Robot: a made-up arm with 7 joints. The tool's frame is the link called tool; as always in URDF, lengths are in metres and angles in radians.
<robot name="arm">
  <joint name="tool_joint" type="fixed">
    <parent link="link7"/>
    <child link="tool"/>
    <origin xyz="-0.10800 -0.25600 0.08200"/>
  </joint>
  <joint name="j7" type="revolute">
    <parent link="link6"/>
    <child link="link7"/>
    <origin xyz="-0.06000 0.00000 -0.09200"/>
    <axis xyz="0 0 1"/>
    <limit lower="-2.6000" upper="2.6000" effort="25" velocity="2.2"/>
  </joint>
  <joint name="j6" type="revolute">
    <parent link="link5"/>
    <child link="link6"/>
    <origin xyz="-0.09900 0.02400 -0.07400"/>
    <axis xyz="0 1 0"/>
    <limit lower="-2.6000" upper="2.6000" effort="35" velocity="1.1"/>
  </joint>
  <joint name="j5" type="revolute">
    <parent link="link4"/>
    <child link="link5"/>
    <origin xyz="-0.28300 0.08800 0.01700"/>
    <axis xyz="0 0 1"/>
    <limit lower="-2.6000" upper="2.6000" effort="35" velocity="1"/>
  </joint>
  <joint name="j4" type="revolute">
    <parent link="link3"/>
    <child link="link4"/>
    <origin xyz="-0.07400 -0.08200 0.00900"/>
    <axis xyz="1 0 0"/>
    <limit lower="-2.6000" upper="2.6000" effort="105" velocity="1.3"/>
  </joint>
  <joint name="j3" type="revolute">
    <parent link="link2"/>
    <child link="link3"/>
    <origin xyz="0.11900 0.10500 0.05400"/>
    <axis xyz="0 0 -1"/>
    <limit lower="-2.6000" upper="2.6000" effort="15" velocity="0.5"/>
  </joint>
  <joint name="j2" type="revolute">
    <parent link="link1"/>
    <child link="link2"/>
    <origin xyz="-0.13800 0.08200 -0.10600"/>
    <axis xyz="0 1 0"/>
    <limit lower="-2.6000" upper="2.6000" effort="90" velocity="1.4"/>
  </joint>
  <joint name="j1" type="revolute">
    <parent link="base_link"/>
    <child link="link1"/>
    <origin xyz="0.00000 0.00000 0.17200"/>
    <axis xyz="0 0 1"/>
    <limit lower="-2.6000" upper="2.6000" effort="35" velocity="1.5"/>
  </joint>
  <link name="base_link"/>
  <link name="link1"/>
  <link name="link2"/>
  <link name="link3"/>
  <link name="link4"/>
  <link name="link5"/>
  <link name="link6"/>
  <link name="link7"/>
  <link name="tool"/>
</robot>
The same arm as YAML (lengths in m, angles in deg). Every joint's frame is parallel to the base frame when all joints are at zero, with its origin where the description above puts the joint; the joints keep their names.
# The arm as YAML. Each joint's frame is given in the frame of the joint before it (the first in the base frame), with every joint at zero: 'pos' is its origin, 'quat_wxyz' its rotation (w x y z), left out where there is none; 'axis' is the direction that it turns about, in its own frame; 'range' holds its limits. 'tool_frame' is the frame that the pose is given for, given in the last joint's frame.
length_unit: m
angle_unit: deg
joints:
  - joint: j1
    pos: [0.0, 0.0, 0.172]
    axis: [0.0, 0.0, 1.0]
    range: [-148.97, 148.97]
  - joint: j2
    pos: [-0.138, 0.082, -0.106]
    axis: [0.0, 1.0, 0.0]
    range: [-148.97, 148.97]
  - joint: j3
    pos: [0.119, 0.105, 0.054]
    axis: [0.0, 0.0, -1.0]
    range: [-148.97, 148.97]
  - joint: j4
    pos: [-0.074, -0.082, 0.009]
    axis: [1.0, 0.0, 0.0]
    range: [-148.97, 148.97]
  - joint: j5
    pos: [-0.283, 0.088, 0.017]
    axis: [0.0, 0.0, 1.0]
    range: [-148.97, 148.97]
  - joint: j6
    pos: [-0.099, 0.024, -0.074]
    axis: [0.0, 1.0, 0.0]
    range: [-148.97, 148.97]
  - joint: j7
    pos: [-0.06, 0.0, -0.092]
    axis: [0.0, 0.0, 1.0]
    range: [-148.97, 148.97]
tool_frame:
  pos: [-0.108, -0.256, 0.082]

